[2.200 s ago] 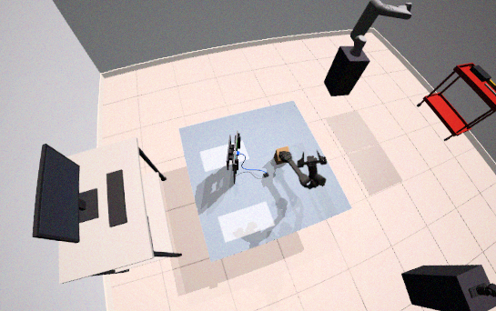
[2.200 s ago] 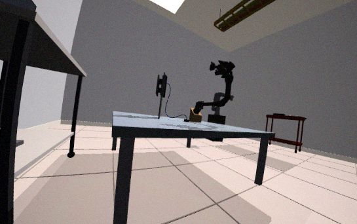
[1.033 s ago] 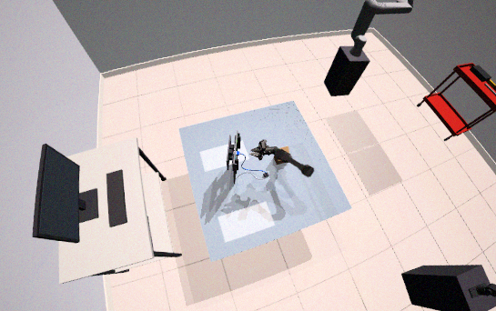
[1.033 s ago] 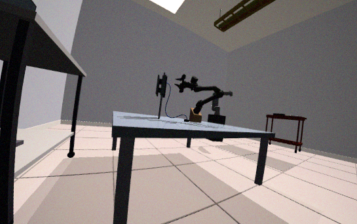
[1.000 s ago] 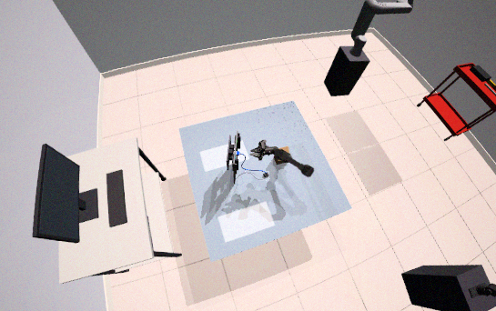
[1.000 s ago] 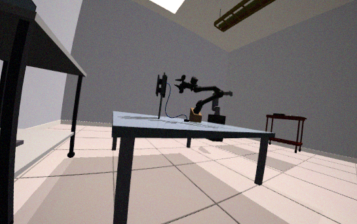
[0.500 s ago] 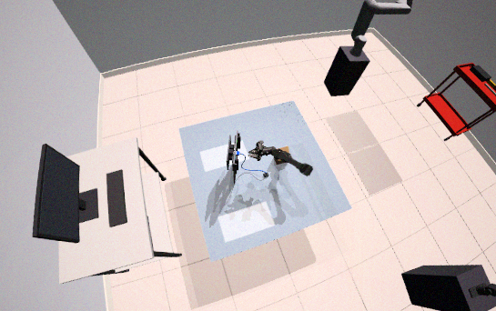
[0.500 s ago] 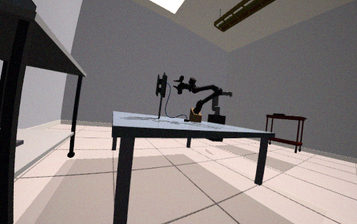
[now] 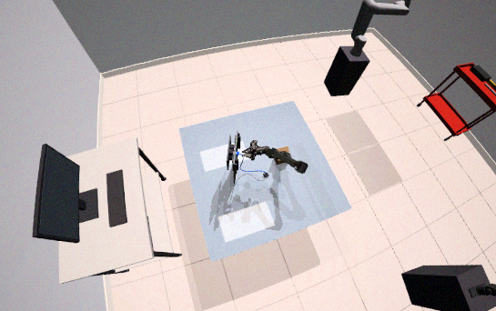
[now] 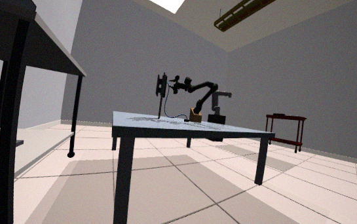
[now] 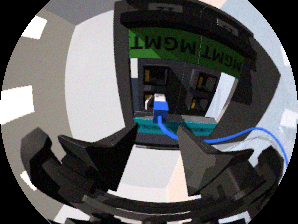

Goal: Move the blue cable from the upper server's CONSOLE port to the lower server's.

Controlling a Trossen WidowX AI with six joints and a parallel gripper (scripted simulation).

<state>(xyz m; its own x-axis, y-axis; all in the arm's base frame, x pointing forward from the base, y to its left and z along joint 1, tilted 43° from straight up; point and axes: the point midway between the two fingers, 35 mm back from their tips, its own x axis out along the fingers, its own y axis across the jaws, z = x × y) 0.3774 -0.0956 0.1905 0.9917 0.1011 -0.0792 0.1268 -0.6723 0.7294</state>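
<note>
My gripper tip is now 6 cm short of the blue plug, 1 cm to the left of it and 1 cm below it.
</note>
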